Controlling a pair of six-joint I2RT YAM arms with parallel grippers.
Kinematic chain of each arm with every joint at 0, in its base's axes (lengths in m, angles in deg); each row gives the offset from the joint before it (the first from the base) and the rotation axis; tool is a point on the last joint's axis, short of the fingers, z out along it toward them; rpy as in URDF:
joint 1: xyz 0 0 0.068 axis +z
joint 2: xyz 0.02 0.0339 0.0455 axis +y
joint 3: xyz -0.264 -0.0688 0 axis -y
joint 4: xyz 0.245 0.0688 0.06 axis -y
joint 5: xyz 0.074 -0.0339 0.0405 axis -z
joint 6: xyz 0.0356 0 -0.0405 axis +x
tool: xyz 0 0 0 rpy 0 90 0
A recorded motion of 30 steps. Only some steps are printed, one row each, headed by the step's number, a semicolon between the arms.
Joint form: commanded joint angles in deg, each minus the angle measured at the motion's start. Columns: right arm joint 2, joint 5, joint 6, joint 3, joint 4, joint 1; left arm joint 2, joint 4, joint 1, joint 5, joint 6, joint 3.
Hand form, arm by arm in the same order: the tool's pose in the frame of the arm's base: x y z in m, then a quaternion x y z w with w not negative. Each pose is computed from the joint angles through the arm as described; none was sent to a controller.
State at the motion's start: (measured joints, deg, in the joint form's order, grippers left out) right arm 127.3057 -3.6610 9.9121 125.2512 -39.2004 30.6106; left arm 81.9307 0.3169 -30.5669 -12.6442 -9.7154 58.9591
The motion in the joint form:
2: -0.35 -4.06 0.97 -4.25 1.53 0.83; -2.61 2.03 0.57 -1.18 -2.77 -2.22
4: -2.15 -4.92 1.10 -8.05 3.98 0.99; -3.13 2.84 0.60 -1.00 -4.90 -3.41
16: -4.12 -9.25 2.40 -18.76 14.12 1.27; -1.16 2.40 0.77 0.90 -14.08 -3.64
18: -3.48 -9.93 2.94 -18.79 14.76 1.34; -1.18 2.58 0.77 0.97 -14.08 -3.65
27: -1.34 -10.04 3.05 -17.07 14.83 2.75; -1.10 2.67 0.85 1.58 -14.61 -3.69
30: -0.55 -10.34 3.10 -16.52 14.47 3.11; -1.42 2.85 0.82 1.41 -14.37 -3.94
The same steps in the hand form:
2: 0.4307 0.2689 0.2833 -0.18974 0.89768 0.19953 0.34402; 0.2833 -0.1537 0.2967 0.05594 0.81535 -0.11367 0.56494
4: 0.4253 0.2679 0.2801 -0.19278 0.89505 0.20794 0.34421; 0.2810 -0.1523 0.2936 0.04126 0.81562 -0.12568 0.56326
16: 0.4182 0.2695 0.2491 -0.19939 0.88596 0.24778 0.33752; 0.2857 -0.1552 0.2809 -0.01323 0.83007 -0.17235 0.53020
18: 0.4195 0.2715 0.2446 -0.19802 0.88586 0.25437 0.33367; 0.2857 -0.1553 0.2813 -0.01308 0.82920 -0.17352 0.53118
27: 0.4190 0.2859 0.2366 -0.20831 0.88466 0.25860 0.32727; 0.2860 -0.1554 0.2807 -0.01451 0.82956 -0.17955 0.52857
30: 0.4188 0.2899 0.2326 -0.21149 0.88579 0.26025 0.32082; 0.2849 -0.1548 0.2812 -0.01361 0.82831 -0.17837 0.53094

